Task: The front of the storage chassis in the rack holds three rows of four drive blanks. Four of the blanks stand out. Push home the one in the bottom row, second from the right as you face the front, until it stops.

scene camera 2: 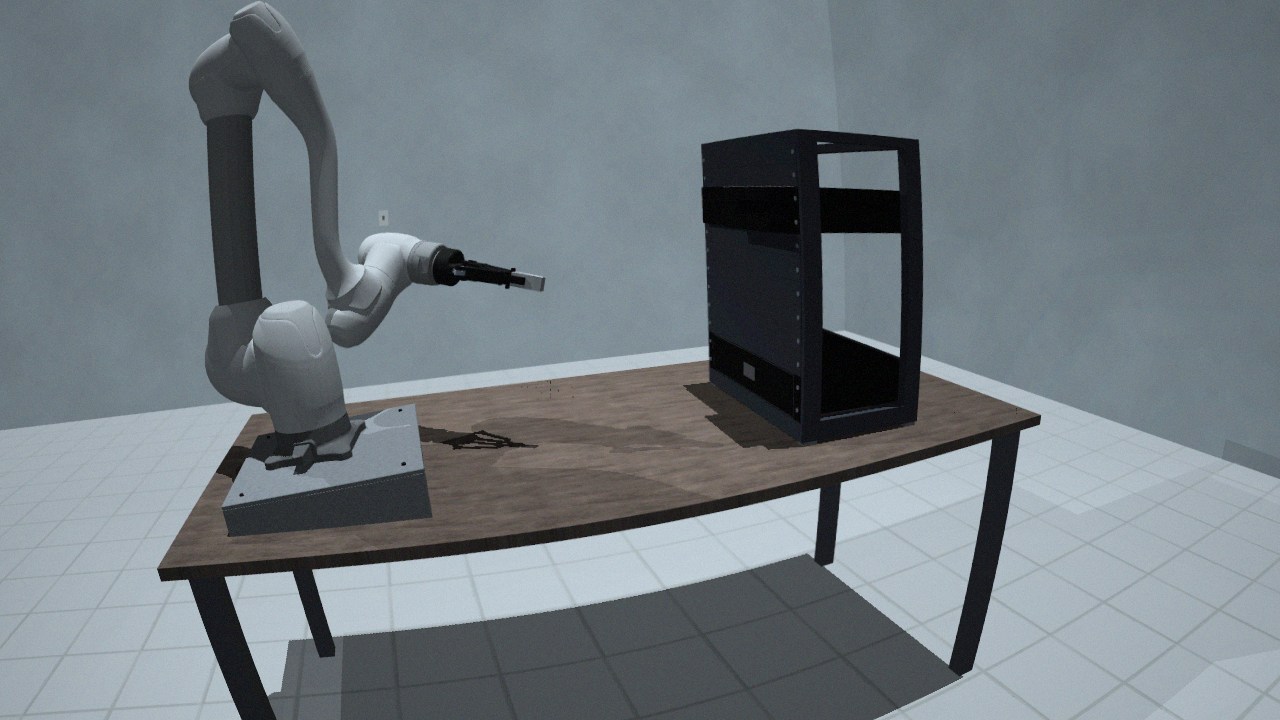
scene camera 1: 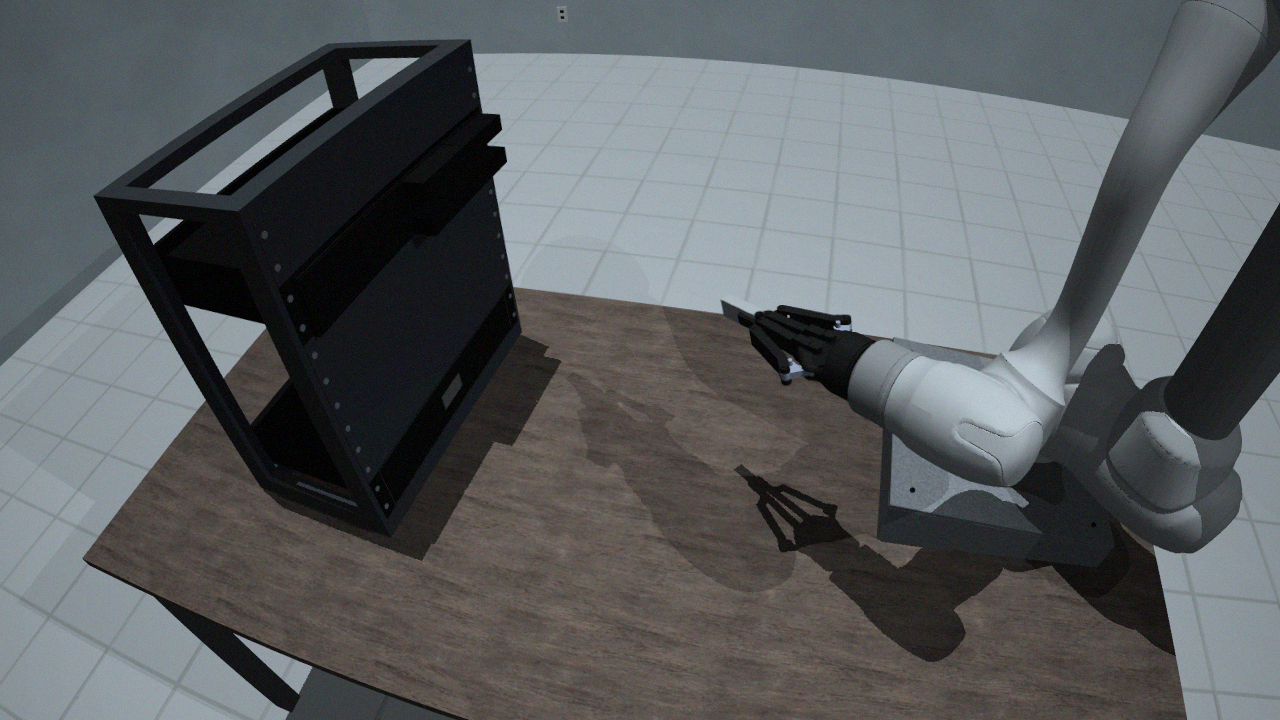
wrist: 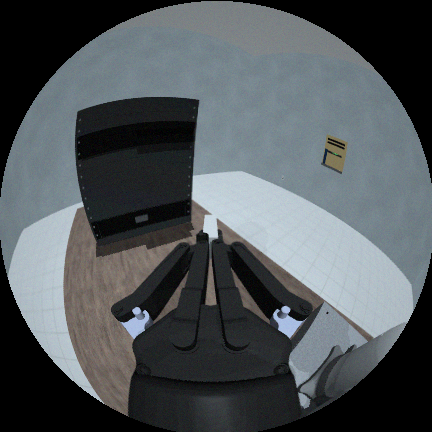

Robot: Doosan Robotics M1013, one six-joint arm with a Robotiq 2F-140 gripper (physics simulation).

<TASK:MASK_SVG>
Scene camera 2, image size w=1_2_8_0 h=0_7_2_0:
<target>gripper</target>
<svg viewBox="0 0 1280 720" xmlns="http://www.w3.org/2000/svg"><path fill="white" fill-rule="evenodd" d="M434 260L433 277L436 283L441 285L454 286L460 280L498 285L505 284L505 289L513 286L539 292L544 290L546 277L516 272L516 268L509 270L487 263L478 263L474 260L465 261L463 253L457 249L443 248Z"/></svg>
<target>dark rack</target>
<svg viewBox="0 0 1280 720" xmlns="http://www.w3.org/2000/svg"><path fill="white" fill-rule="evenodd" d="M701 144L703 171L702 210L703 223L705 223L709 381L711 384L718 386L798 440L798 443L804 447L816 445L817 440L899 424L903 427L915 425L919 399L923 315L923 225L919 140L857 133L793 129ZM821 233L901 233L900 357L823 328ZM899 191L819 188L818 154L897 150Z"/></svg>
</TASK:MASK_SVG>
